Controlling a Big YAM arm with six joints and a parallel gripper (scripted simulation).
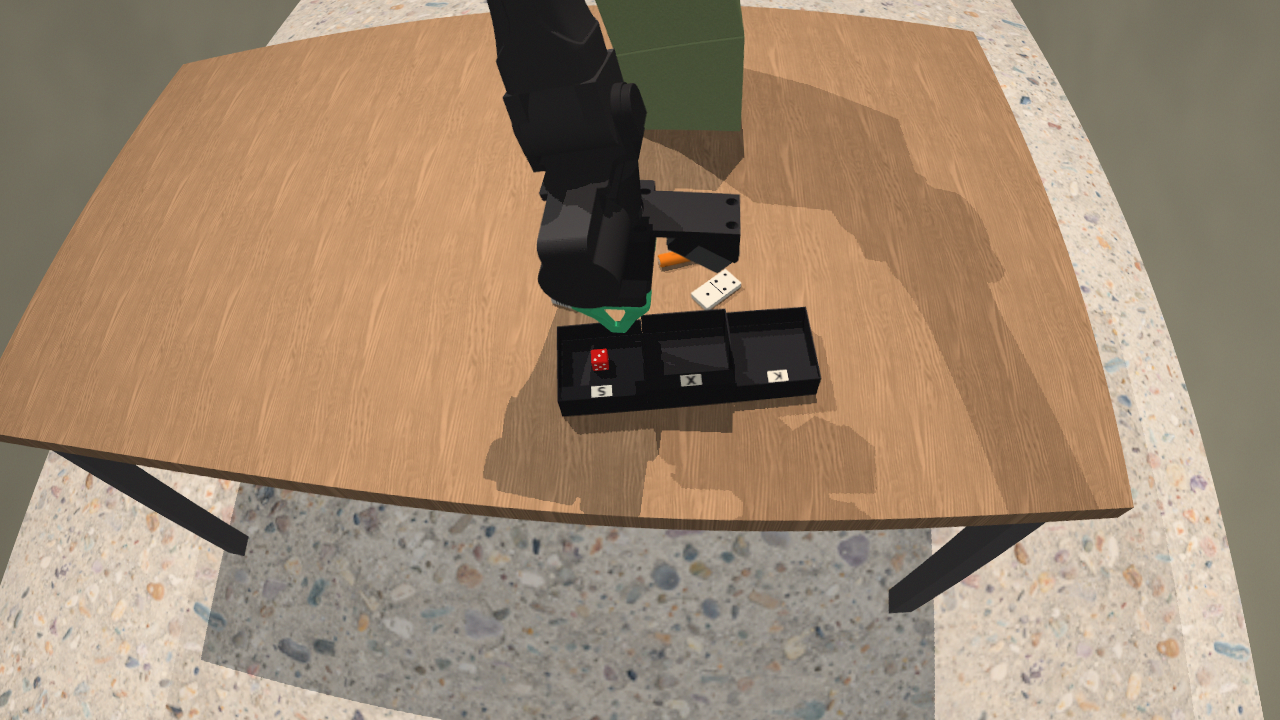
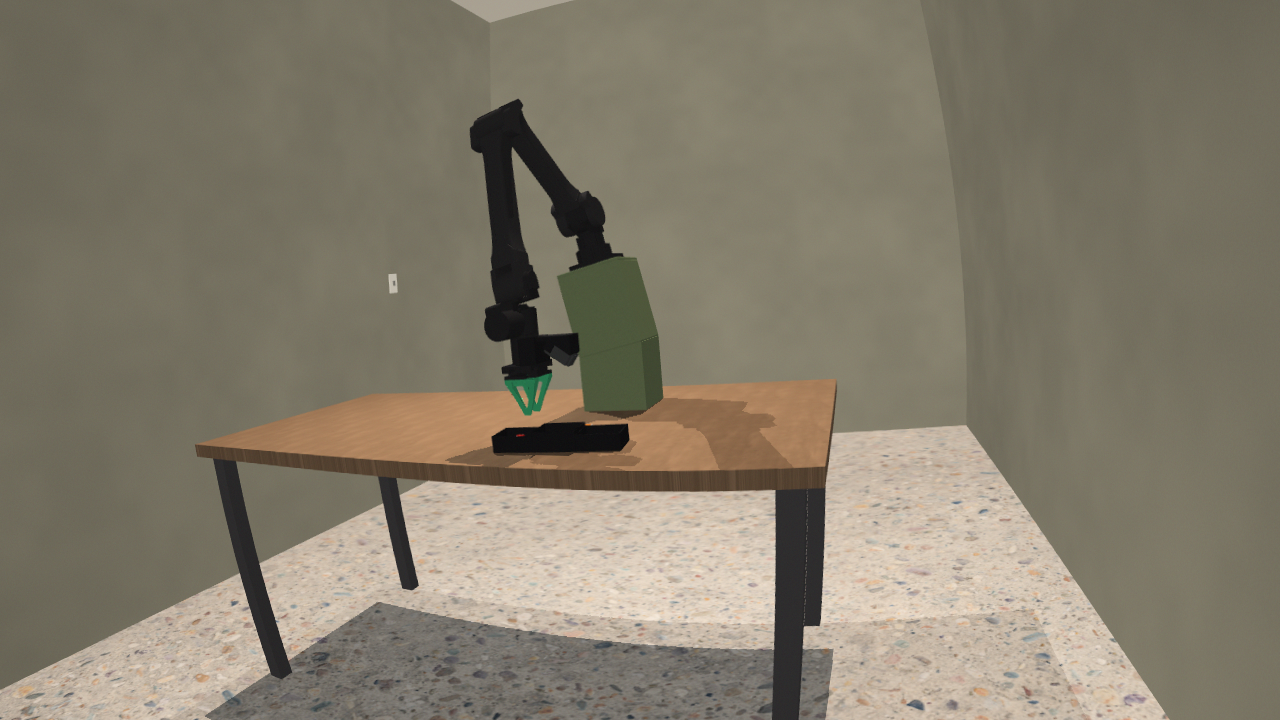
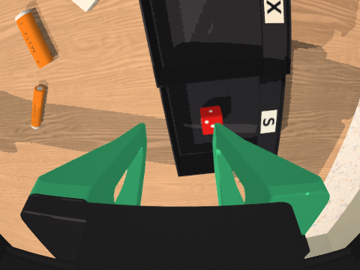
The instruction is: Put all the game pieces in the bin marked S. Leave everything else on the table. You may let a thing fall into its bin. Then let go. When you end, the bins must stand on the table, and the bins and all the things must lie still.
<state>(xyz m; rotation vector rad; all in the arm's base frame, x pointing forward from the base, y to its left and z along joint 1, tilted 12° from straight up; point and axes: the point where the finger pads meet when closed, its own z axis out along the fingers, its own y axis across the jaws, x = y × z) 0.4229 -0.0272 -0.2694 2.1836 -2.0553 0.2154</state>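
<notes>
My hand is 8 cm past the white domino, 9 cm to the right of it and 7 cm above it. The rest, counted from my hand: red die (3 cm ahead, 2 cm to the right, 6 cm below); black bin marked S (2 cm ahead, 7 cm to the left, 5 cm below); grey-white sharpener (5 cm behind, 7 cm to the right, 6 cm below).
</notes>
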